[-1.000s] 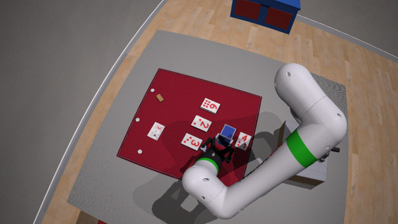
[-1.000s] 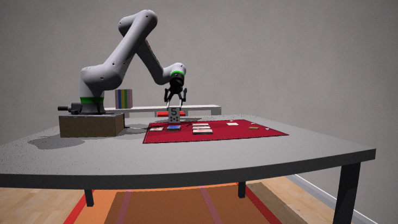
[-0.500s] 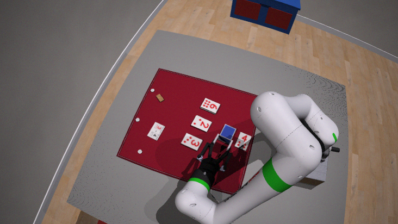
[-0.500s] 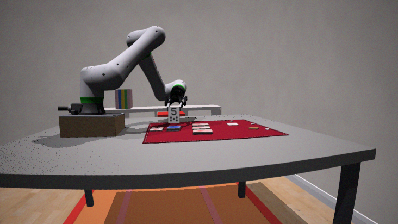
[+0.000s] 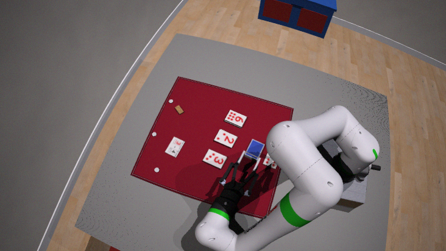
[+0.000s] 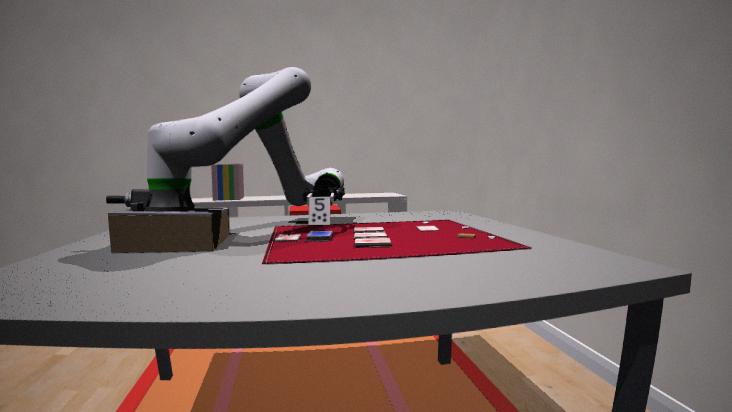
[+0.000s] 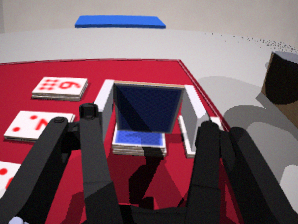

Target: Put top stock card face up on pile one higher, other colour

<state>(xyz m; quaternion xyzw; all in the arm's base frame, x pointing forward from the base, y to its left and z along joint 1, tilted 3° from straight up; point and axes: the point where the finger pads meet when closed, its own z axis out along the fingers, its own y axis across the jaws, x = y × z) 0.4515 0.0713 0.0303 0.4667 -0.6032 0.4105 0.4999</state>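
The black 5 card lies 5 cm to the right of my hand, 3 cm below it and 1 cm behind it. The rest, counted from my hand: red card cloth (16 cm ahead, 12 cm below, 11 cm to the right); then brown block (38 cm ahead, 22 cm to the right, 10 cm below).
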